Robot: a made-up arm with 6 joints. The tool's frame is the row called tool.
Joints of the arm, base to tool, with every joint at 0 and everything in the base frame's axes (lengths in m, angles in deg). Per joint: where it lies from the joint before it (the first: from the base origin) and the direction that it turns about. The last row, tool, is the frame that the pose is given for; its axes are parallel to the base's.
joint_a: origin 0.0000 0.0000 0.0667 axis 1 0 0
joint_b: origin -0.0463 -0.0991 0.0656 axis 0 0 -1
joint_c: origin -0.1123 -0.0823 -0.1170 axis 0 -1 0
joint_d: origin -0.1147 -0.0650 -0.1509 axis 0 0 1
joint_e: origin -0.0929 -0.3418 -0.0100 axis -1 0 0
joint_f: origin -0.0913 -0.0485 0.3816 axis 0 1 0
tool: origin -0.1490 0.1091 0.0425
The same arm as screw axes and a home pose.
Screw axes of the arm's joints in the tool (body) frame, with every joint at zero. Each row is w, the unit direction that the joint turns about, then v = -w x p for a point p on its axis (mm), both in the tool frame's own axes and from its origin. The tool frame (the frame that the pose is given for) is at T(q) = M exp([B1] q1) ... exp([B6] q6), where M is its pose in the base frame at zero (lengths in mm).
B1: w 1 0 0 v 0 -211.8 -527.6
B2: w 0 0 -1 v -428.5 560.2 0
B3: w 0 -1 0 v -263.2 0 -447.9
B4: w 0 0 1 v 281.2 -333.2 0
B5: w -1 0 0 v 0 424.1 -60.6
B6: w 0 1 0 v 42.5 0 149
M =
1 0 0 -606.5
0 1 0 -527.6
0 0 1 278.5
0 0 0 1

